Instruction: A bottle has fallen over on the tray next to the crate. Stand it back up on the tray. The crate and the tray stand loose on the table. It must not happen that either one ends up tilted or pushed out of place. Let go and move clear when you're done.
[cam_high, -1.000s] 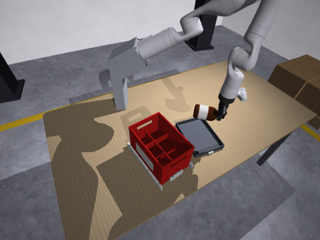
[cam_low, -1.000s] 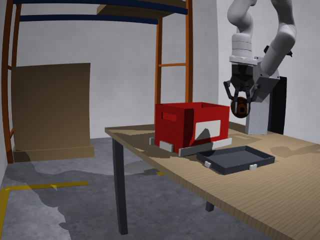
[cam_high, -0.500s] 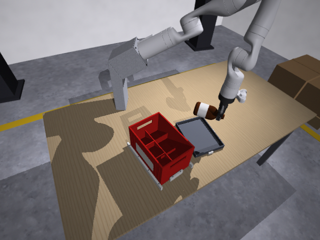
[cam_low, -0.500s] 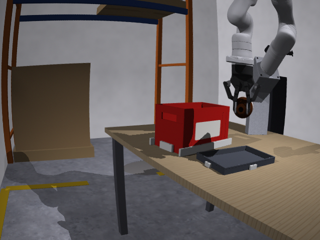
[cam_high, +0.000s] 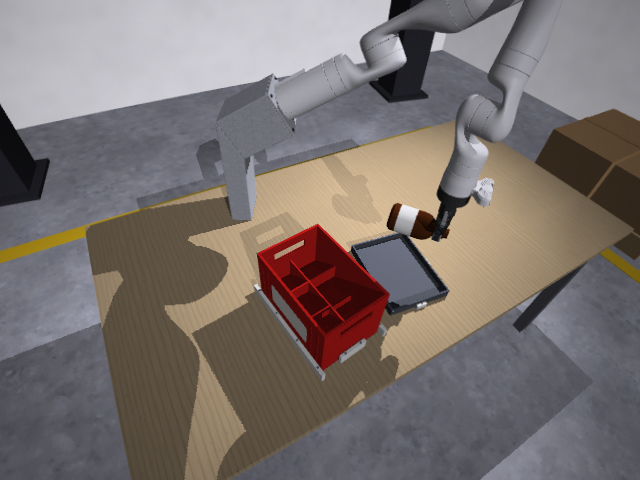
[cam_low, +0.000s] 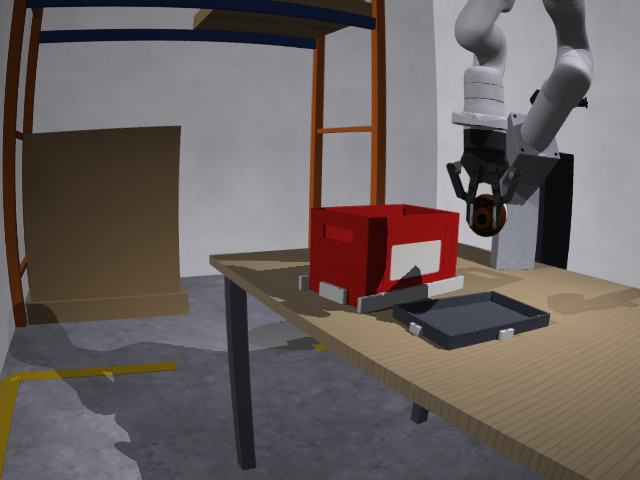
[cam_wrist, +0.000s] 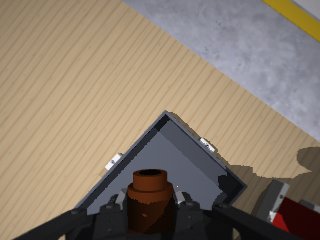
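Now: the brown bottle 40 mm to the right of my hand and 40 mm behind it. Round my hand: dark grey tray 190 mm below, 50 mm to the right, 40 mm behind; then red crate 330 mm to the right, 120 mm below, 20 mm ahead.
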